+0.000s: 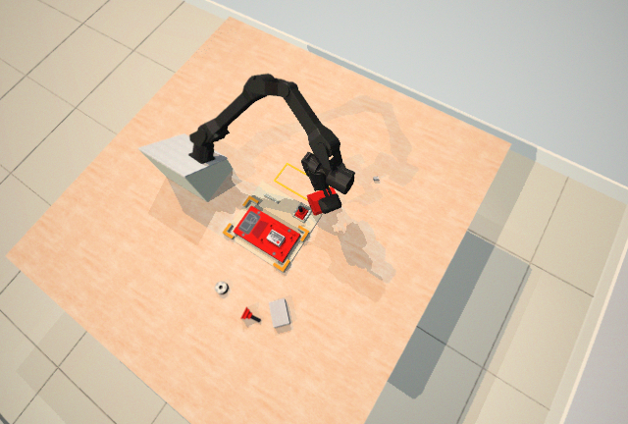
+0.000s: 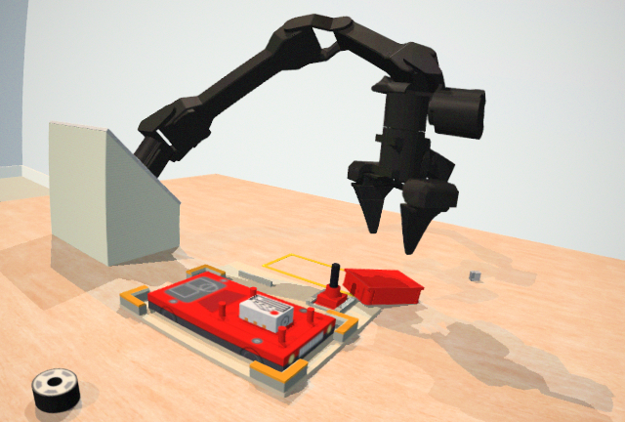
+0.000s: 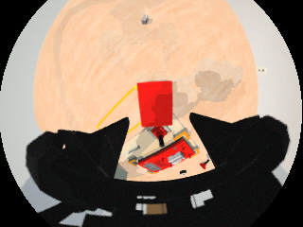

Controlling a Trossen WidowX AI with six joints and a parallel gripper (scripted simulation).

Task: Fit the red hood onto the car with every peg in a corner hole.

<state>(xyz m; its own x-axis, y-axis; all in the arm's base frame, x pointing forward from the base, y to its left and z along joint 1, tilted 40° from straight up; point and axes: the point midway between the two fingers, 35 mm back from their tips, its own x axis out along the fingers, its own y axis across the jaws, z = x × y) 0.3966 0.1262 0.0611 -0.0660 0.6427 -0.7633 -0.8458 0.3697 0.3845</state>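
Now: gripper tip 6 cm above the red hood. Also, from my gripper tip: wheel 42 cm to the right, 10 cm behind, 7 cm below; then white engine block 19 cm to the right, 6 cm below, 5 cm behind.
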